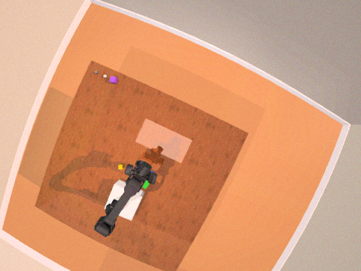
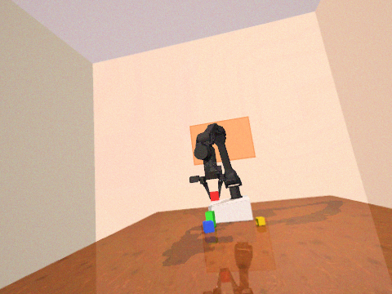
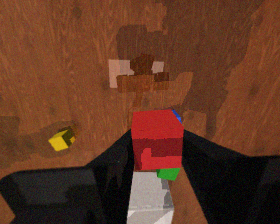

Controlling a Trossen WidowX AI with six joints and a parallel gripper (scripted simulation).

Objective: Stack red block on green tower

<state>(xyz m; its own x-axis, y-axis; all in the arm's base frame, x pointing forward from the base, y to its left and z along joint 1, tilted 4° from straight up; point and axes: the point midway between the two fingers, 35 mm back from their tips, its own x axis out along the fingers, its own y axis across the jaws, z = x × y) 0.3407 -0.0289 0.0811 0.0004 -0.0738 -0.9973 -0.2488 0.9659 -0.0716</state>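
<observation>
Right now my gripper tip is 4 cm past the blue block, 6 cm to the left of it and 12 cm above it. From my gripper tip the other things lie so: yellow block: 12 cm behind, 15 cm to the left, 12 cm below; then purple block: 37 cm ahead, 54 cm to the left, 12 cm below; then red block: 1 cm above.
</observation>
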